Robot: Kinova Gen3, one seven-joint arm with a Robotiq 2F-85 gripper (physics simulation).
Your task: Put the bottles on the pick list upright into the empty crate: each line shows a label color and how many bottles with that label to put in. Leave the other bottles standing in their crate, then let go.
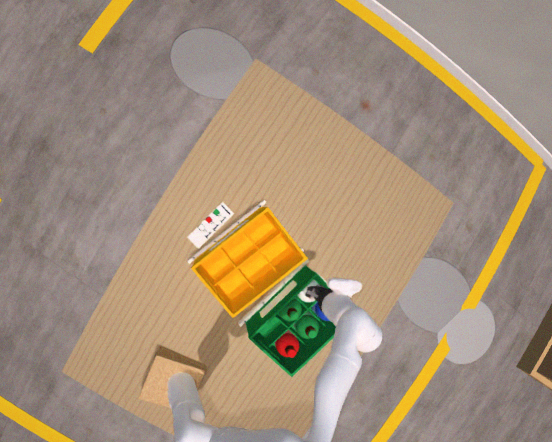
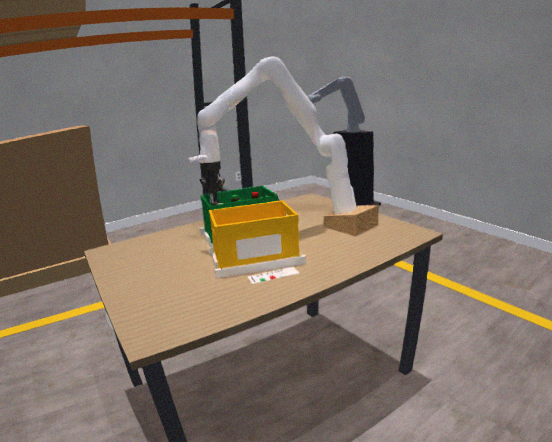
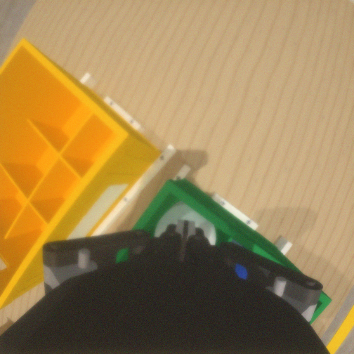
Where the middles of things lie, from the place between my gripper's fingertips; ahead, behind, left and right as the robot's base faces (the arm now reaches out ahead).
I see the white bottle (image 3: 179, 210) 3 cm behind my hand and 9 cm below it. Also, from my hand: pick list (image 1: 222, 213) (1 cm behind, 36 cm to the left, 17 cm below).
